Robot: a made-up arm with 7 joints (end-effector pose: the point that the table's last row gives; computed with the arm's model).
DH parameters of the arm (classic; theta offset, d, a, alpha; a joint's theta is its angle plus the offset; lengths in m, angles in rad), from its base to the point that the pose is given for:
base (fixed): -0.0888 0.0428 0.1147 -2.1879
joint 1: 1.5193 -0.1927 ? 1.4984
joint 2: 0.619 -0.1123 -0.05 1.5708
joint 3: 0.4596 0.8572 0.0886 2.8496
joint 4: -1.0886 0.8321 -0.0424 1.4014
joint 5: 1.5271 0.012 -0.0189 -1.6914
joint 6: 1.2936 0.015 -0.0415 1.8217
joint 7: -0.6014 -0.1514 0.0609 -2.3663
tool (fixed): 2.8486 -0.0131 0 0
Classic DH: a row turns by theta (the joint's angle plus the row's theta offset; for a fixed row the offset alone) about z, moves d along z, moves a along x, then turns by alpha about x.
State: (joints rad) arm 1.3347 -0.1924 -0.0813 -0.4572 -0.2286 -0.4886 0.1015
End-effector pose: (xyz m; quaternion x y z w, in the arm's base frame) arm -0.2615 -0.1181 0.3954 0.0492 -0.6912 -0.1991 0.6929
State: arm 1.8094 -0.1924 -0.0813 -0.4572 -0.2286 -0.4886 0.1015
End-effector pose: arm -0.1201 -0.0471 0.5128 -0.0725 -0.5428 -0.3089 0.7776
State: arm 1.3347 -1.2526 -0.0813 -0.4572 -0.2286 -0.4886 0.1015
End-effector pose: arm -0.0496 -0.2555 0.5434 0.1942 -0.4186 0.1865 0.8674
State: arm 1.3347 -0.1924 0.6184 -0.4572 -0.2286 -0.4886 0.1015
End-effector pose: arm -0.2699 -0.2073 0.1948 0.0837 -0.8657 0.0234 0.4929
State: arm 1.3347 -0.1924 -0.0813 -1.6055 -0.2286 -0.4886 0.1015
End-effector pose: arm -0.2081 -0.1531 0.2985 0.1093 -0.9600 0.0327 0.2558
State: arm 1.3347 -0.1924 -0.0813 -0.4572 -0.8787 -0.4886 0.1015
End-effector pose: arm -0.2943 -0.0566 0.4267 -0.2586 -0.7317 -0.1606 0.6098
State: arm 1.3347 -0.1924 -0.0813 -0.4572 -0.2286 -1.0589 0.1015
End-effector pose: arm -0.2641 -0.0632 0.3336 0.1044 -0.7418 -0.4113 0.5193
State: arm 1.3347 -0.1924 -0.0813 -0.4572 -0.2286 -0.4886 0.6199
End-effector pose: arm -0.2782 -0.0919 0.4011 0.1724 -0.5298 -0.3467 0.7546
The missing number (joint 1, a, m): 0.0212
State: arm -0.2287 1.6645 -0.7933 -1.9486 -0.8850 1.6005 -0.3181
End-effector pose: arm -0.4064 -0.2752 -0.0587 -0.0583 -0.7261 -0.3532 0.5871
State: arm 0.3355 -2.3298 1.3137 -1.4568 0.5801 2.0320 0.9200
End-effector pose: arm 0.2052 -0.3449 0.4342 -0.1409 0.4822 -0.5886 0.6334
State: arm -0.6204 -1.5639 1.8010 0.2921 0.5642 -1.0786 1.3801
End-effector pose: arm 0.2301 -0.2578 0.4099 -0.1087 -0.1109 0.7464 0.6472
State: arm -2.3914 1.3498 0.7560 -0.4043 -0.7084 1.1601 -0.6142
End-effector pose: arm 0.3791 -0.0949 -0.1176 -0.3192 0.8154 0.1796 0.4484
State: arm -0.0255 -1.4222 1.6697 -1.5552 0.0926 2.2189 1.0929
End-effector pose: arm 0.3299 -0.4131 0.1877 0.0131 0.8156 -0.1090 0.5681
